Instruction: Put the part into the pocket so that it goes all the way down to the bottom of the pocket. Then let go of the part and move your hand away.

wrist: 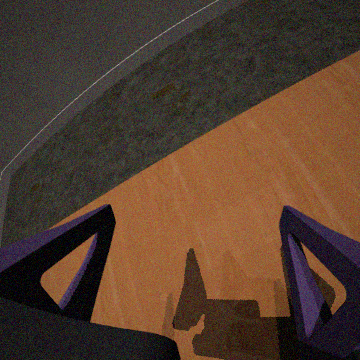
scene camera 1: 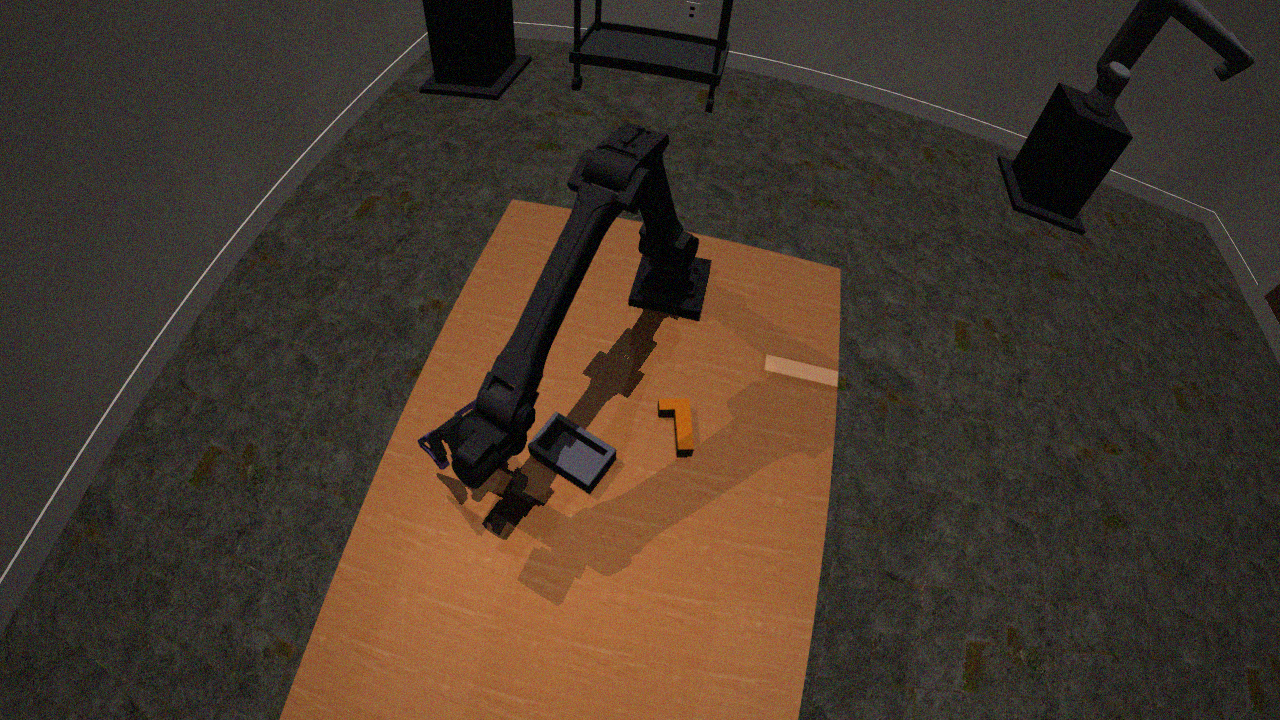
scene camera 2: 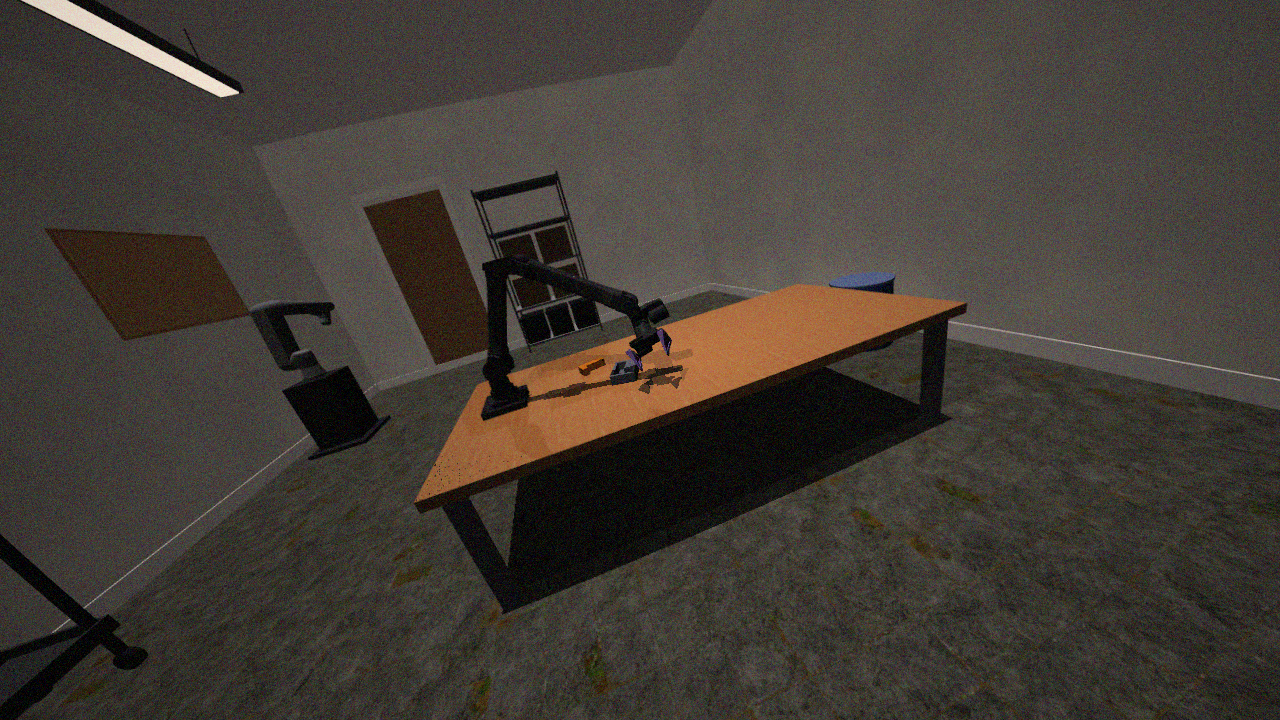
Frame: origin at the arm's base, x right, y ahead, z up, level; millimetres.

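Seen in the pictures: gripper, fingertip midpoint: [wrist: 194, 214] [scene camera 1: 437, 429] [scene camera 2: 654, 362]; arm's base, link origin: [scene camera 1: 671, 279] [scene camera 2: 506, 398].
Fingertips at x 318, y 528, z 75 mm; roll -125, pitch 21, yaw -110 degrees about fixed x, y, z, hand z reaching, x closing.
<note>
Offsets run from my fingertips to a thing's top centre. Level surfaces: height alone.
The orange L-shaped part @(dx -405, dy -175, dz -73 mm) [scene camera 1: 683, 428] [scene camera 2: 591, 366] lies flat on the table, its short leg pointing left in scene camera 1. The dark grey block with the pocket @(dx -230, dy -69, dz -67 mm) [scene camera 1: 559, 469] [scene camera 2: 623, 375] stands to the part's left there, a gap between them. Its recess holds no part and is partly in shadow. My gripper [scene camera 1: 472, 471] [scene camera 2: 653, 360] [wrist: 194, 214] is open and empty, tilted above the table, just left of the block in scene camera 1. There the wrist hides part of the fingers. The part and block do not show in the wrist view.
The wooden table @(dz -103 mm) [scene camera 1: 698, 617] [scene camera 2: 805, 331] [wrist: 230, 175] carries my arm's base [scene camera 1: 669, 286] [scene camera 2: 504, 402]. The table's left edge runs close beside my gripper in scene camera 1. A pale strip [scene camera 1: 801, 369] lies near the right edge. Arm shadows cross the table.
</note>
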